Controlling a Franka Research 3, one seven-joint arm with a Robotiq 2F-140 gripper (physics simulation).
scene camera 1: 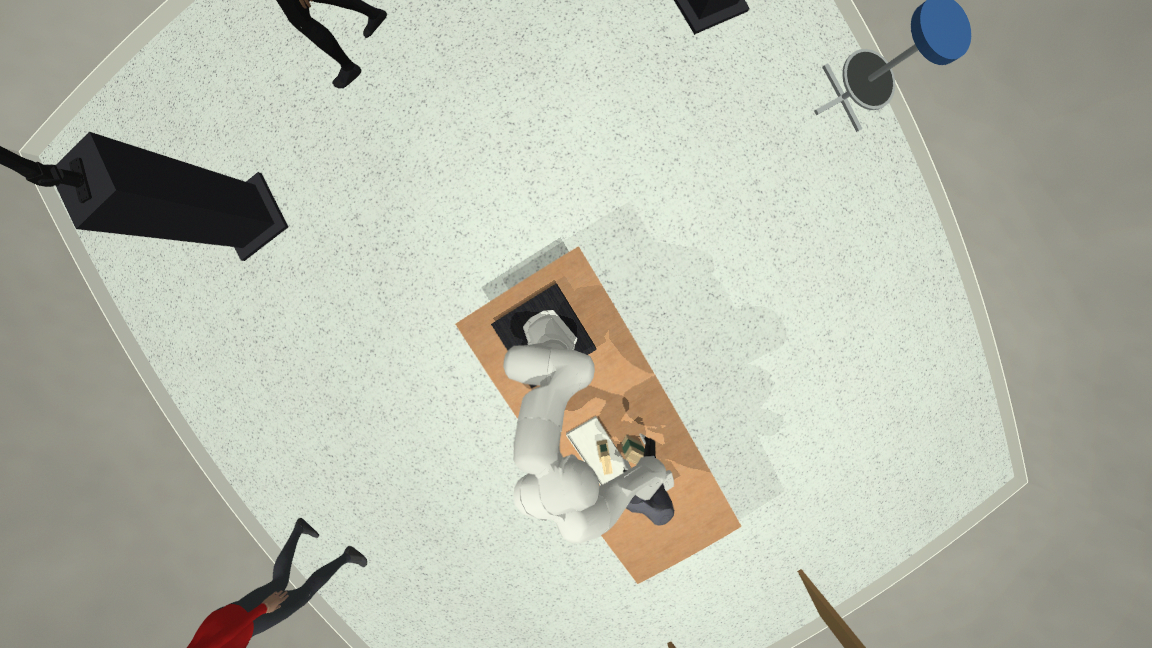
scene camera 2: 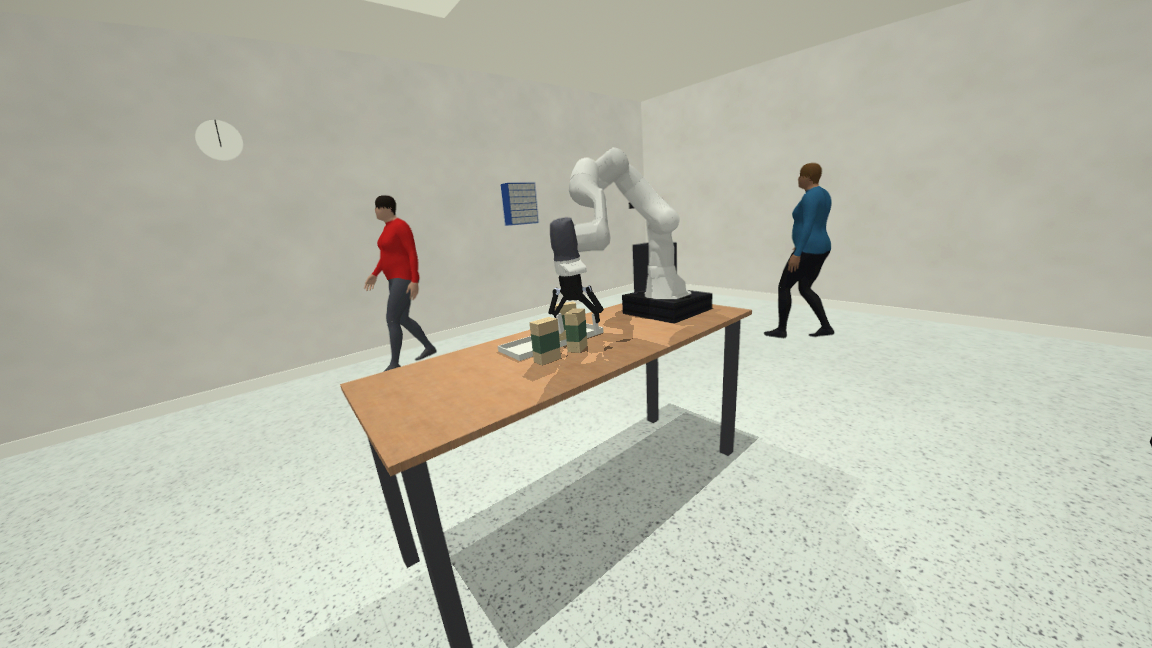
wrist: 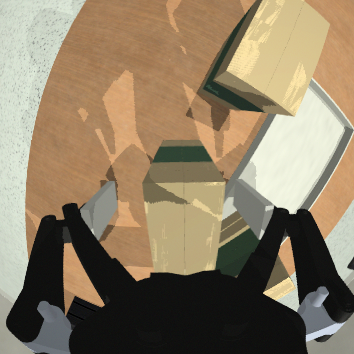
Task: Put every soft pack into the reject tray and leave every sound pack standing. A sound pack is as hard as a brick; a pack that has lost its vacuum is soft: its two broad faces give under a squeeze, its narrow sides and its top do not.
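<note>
A tan pack with a green band (scene camera 1: 634, 448) (scene camera 2: 576, 331) (wrist: 184, 225) stands upright on the table, between the fingers of my gripper (scene camera 2: 576, 315) (wrist: 175, 193). My gripper is open, one finger beside each broad face, with a visible gap on both sides in the wrist view. A second pack (scene camera 2: 544, 341) (wrist: 280, 55) stands upright at the upper right of the wrist view. A third pack (scene camera 1: 603, 455) (scene camera 2: 570, 307) (wrist: 237, 252) is in the white reject tray (scene camera 1: 586, 435) (scene camera 2: 517, 348) (wrist: 295, 155) and appears upright; my right finger partly hides it in the wrist view.
The tray lies close beside the packs, on the right in the wrist view. The arm's black base (scene camera 1: 505, 326) (scene camera 2: 667, 306) stands at one end of the wooden table (scene camera 1: 684, 499) (scene camera 2: 435, 402). A person in red (scene camera 1: 229, 628) (scene camera 2: 396, 249) and one in blue (scene camera 2: 812, 217) are away from the table.
</note>
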